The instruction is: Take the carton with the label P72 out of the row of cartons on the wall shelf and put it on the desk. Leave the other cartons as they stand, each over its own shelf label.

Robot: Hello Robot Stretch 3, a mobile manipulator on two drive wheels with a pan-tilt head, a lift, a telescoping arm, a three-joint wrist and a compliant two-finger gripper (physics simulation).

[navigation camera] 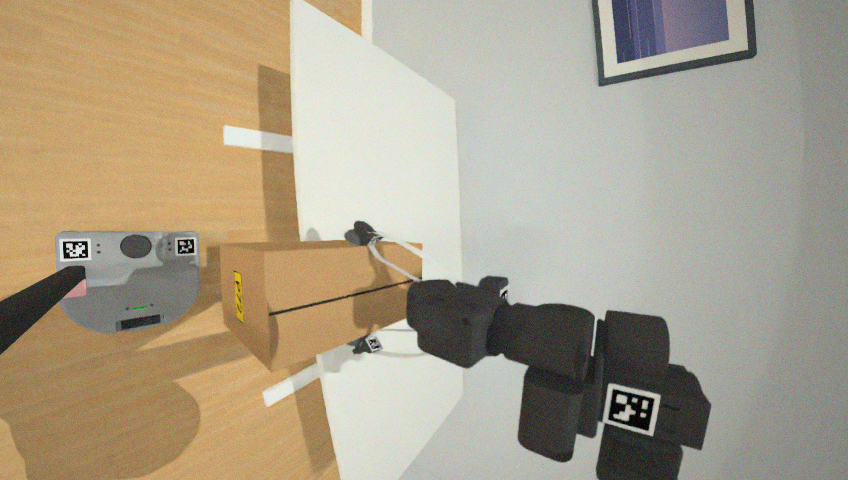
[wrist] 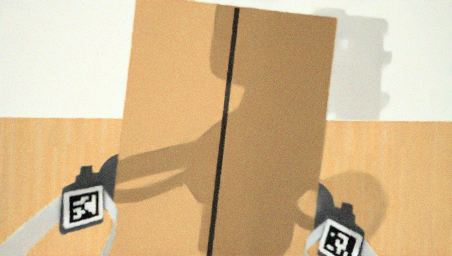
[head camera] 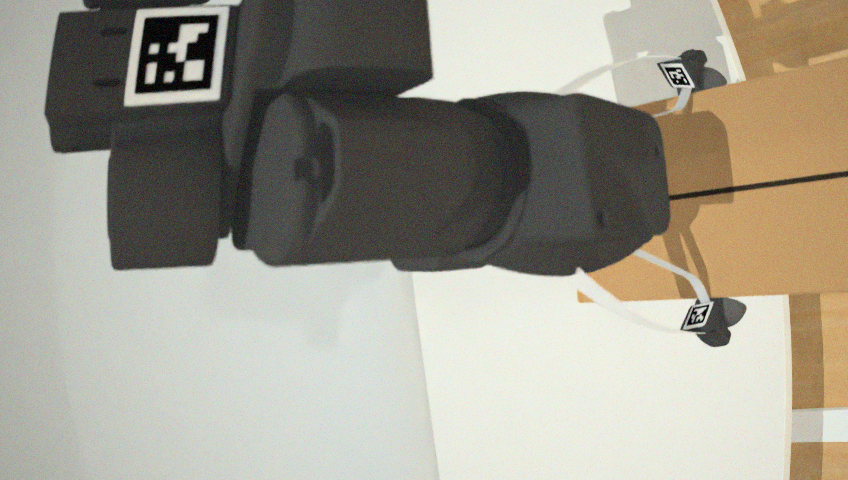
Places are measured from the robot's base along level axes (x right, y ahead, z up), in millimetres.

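Pixels of known places: gripper, fingertip midpoint: (navigation camera: 350, 286) (head camera: 727, 195); robot's base, origin of the base link: (navigation camera: 136, 245).
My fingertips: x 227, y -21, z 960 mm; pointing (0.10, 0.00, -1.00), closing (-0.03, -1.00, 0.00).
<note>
Ahead of a thing's pixels: the offset from my fingertips to its top centre. Level surfaces: height alone.
The carton P72 @[dx -6, dy +0, dz +43 mm] (head camera: 773, 237) (navigation camera: 309, 273) (wrist: 175, 100) is a long brown box with a black seam. Its yellow label @[dx -131, dy +0, dz -33 mm] (navigation camera: 238, 297) faces the robot base in the navigation view. My gripper (head camera: 708, 196) (navigation camera: 360, 289) (wrist: 217, 187) is shut on the carton, one fingertip against each long side. The far part of the carton is over the white desk @[dz -239 mm] (head camera: 595, 404) (navigation camera: 374, 148) (wrist: 60, 60); its labelled end sticks out past the desk's front edge, over the floor. Whether its underside touches the desk is hidden. The wall shelf and the other cartons do not show.
The grey robot base (navigation camera: 136, 279) stands on the wooden floor @[dz -960 mm] (navigation camera: 148, 118), in front of the desk, close to the carton's labelled end. White desk legs (navigation camera: 255, 137) (navigation camera: 291, 383) reach out at floor level. A grey wall (navigation camera: 595, 178) with a framed picture (navigation camera: 672, 35) rises behind the desk.
</note>
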